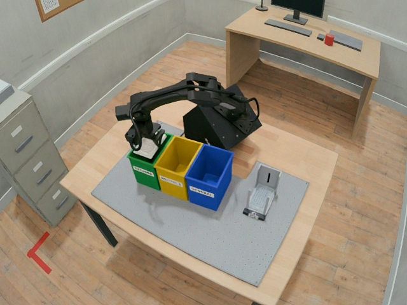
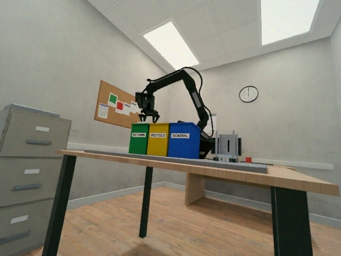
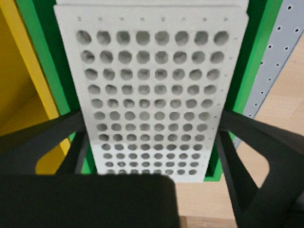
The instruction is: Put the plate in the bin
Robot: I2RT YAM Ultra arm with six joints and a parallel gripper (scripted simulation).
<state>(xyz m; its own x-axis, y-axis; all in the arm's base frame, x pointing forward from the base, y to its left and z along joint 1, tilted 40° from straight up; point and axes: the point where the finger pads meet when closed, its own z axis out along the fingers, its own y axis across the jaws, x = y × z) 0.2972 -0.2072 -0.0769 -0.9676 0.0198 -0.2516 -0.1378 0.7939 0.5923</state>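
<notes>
The green returns bin is 10 cm below my hand. The rest, counted from my hand: blue general bin (3 cm behind, 26 cm to the left, 10 cm below); yellow recycle bin (2 cm behind, 13 cm to the left, 10 cm below); 96-well plate (right at my hand).
</notes>
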